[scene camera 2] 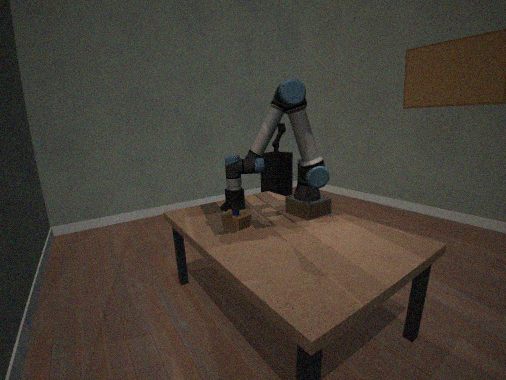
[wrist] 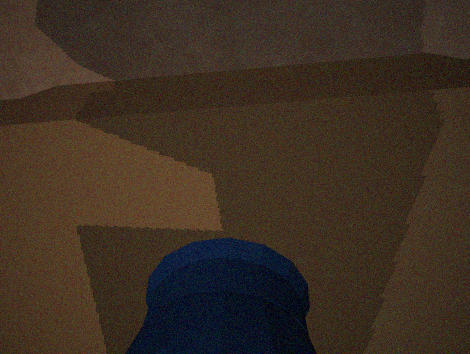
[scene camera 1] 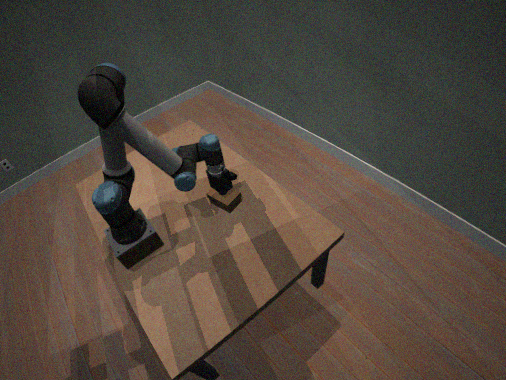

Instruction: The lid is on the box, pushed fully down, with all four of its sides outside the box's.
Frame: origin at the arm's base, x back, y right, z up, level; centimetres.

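Where they show: hand at its tool point: [scene camera 2: 236,216] [wrist: 229,263]; arm's base at its link origin: [scene camera 2: 306,197] [scene camera 1: 130,230].
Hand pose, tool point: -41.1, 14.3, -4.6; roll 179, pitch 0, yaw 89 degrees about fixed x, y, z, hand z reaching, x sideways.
Note:
Each offset is from my tool point to the top centre of the thing, as dx, dy, dz. Level surfaces: height alone.
My suction gripper [scene camera 1: 224,189] [scene camera 2: 235,212] [wrist: 228,280] points down, and its blue cup rests on the top of the brown lid {+0.3, +0.4, +1.4} [scene camera 1: 218,198] [scene camera 2: 243,215] [wrist: 310,170], so it is shut on the lid. The lid lies flat over the brown box {+0.2, +0.3, -0.2} [scene camera 1: 231,207] [scene camera 2: 242,226], which stands on the table. Lid and box look like one low block with no clear gap between them. The wrist view shows the lid's top and one long side, with no box wall standing out beyond it. The far sides are hidden, and shadow blurs the seam.
The wooden table {dz -4.9} [scene camera 1: 312,232] [scene camera 2: 345,245] carries the arm's square base [scene camera 1: 136,250] [scene camera 2: 308,206] on the far side from the box in scene camera 2. The table edge lies to the left of the box there. A dark cabinet [scene camera 2: 276,175] stands behind the table. Striped shadows cross the tabletop.

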